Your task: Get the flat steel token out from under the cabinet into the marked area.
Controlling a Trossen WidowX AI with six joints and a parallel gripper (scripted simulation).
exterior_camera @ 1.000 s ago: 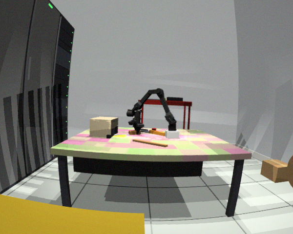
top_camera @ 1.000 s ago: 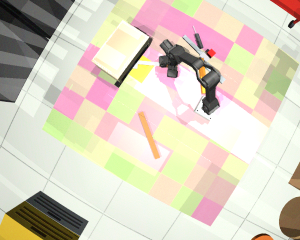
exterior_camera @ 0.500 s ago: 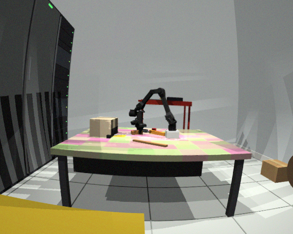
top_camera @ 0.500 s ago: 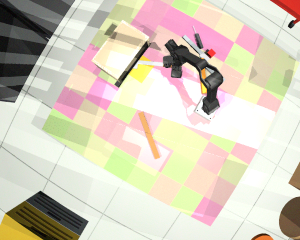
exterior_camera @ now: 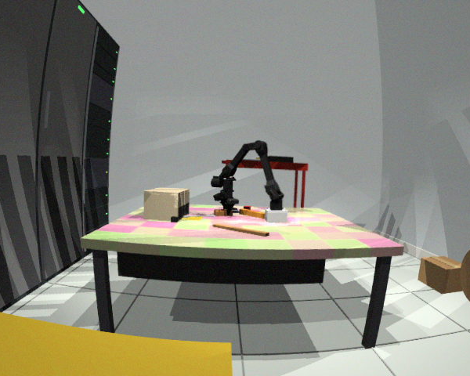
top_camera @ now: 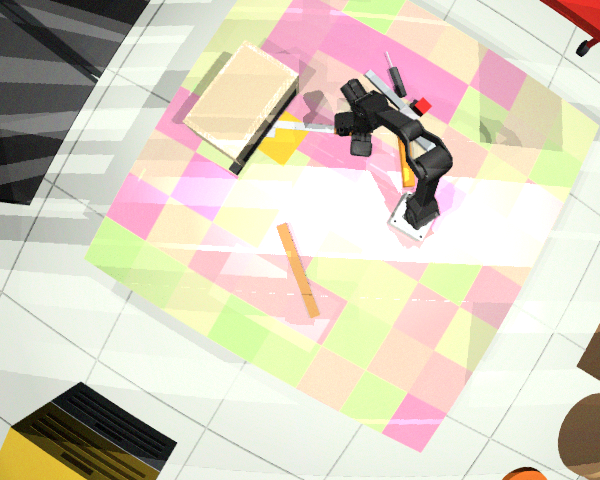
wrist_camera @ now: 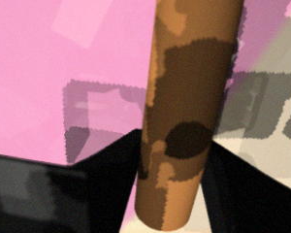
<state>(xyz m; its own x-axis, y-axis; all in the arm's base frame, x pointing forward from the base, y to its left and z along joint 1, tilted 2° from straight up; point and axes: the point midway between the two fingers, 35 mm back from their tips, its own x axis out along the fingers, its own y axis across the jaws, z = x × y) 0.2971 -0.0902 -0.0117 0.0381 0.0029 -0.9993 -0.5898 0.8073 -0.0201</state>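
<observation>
Right now my gripper tip is 3 cm past the grey tool and 16 cm to the left of it. Also, from my gripper tip: orange bar (15 cm behind, 5 cm to the right, 1 cm above); then grey bar (19 cm behind, 12 cm to the right); then red cube (9 cm behind, 19 cm to the right, 1 cm above).
</observation>
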